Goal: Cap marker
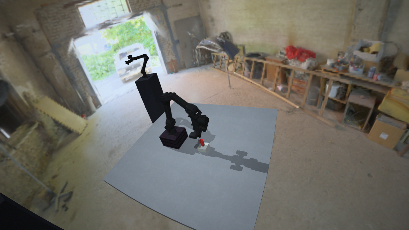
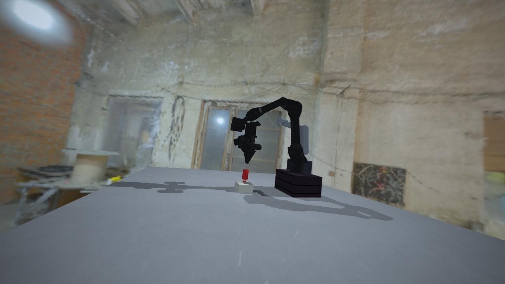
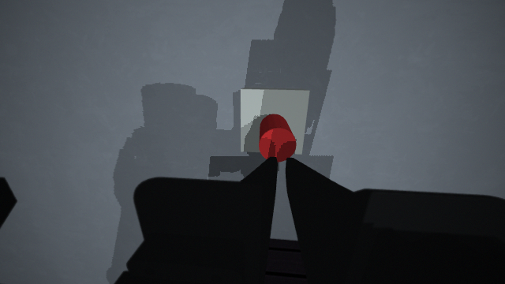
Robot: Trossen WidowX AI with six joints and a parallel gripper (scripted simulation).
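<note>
My gripper tip is now 5 cm above the marker cap. The rest, counted from my gripper tip: holder block (12 cm below).
</note>
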